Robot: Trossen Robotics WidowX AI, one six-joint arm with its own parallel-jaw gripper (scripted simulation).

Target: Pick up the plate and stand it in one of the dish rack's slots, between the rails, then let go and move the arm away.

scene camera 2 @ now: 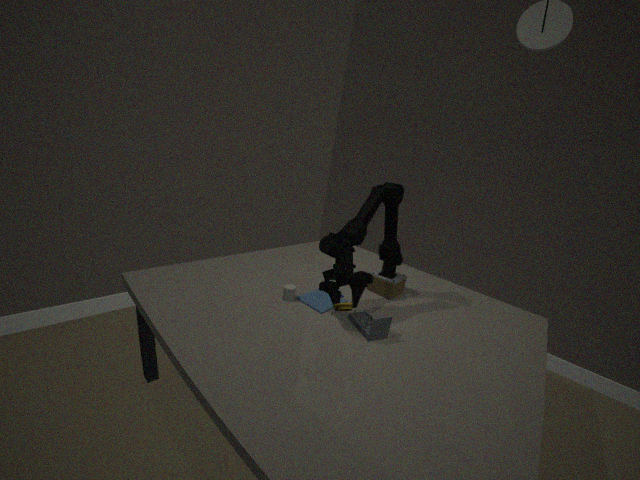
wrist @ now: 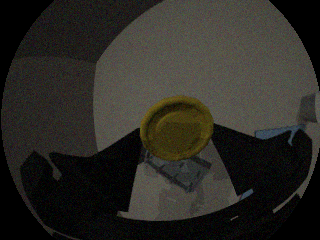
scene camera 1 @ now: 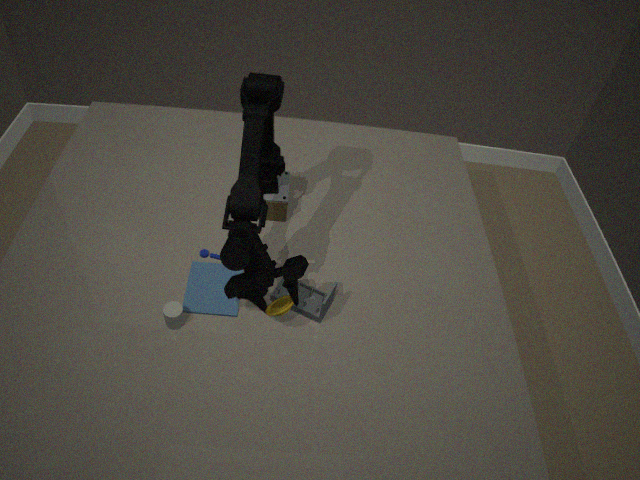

Note:
My gripper (scene camera 1: 282, 309) carries a yellow plate (wrist: 176, 128). Also in view: a grey dish rack (scene camera 1: 313, 304) and a blue mat (scene camera 1: 204, 294).
My gripper is seen too in scene camera 2 (scene camera 2: 345, 309) and in the wrist view (wrist: 176, 129).

